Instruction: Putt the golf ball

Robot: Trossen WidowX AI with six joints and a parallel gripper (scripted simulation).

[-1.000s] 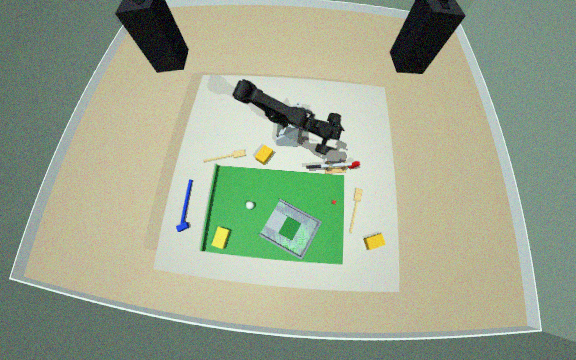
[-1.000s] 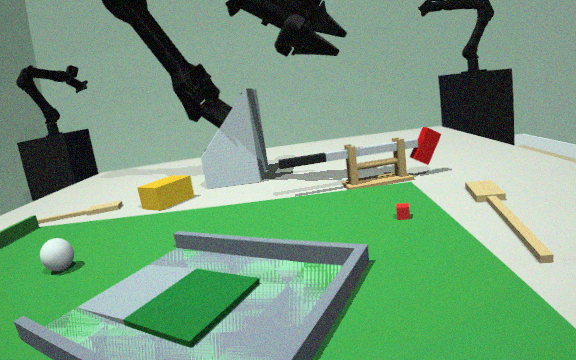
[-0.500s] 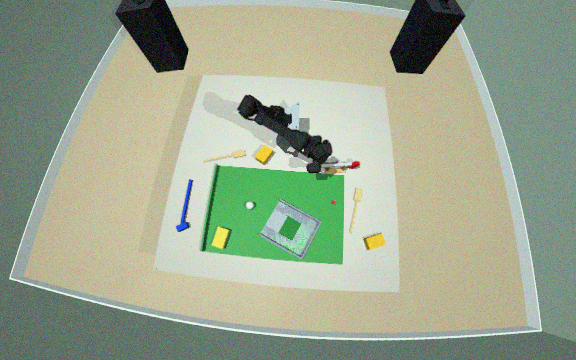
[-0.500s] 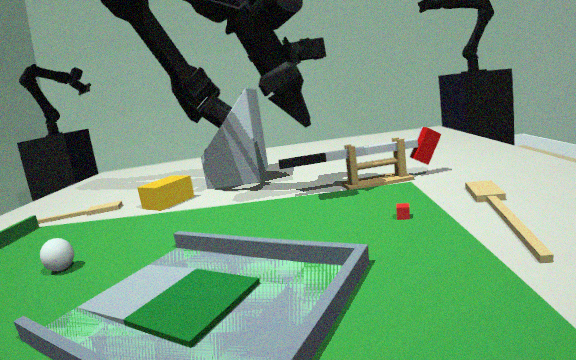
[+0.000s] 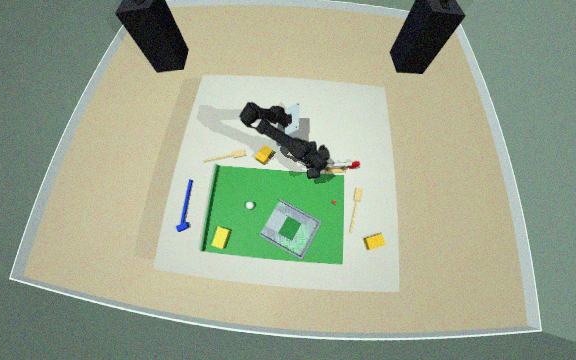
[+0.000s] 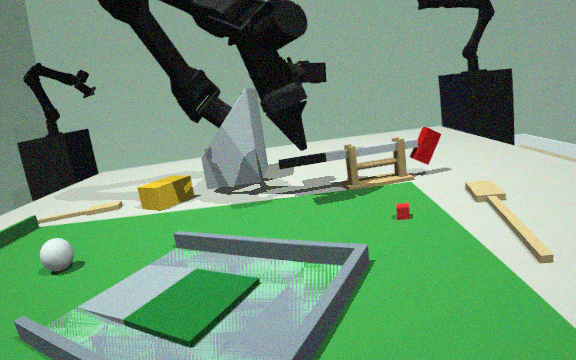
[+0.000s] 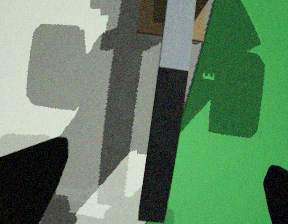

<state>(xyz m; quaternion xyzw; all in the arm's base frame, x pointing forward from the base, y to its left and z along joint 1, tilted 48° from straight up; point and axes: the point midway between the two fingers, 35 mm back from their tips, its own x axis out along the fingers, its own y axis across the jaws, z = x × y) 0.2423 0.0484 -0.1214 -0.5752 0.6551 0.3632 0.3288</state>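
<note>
Now: gripper tip 110 mm to the right of the red putter, 30 mm above it and 10 mm past it. Round my gripper tip: red cube 190 mm ahead, 100 mm to the left, 70 mm below; wooden rack 130 mm to the left, 50 mm below, 10 mm behind; white golf ball 350 mm to the right, 190 mm ahead, 60 mm below.
</note>
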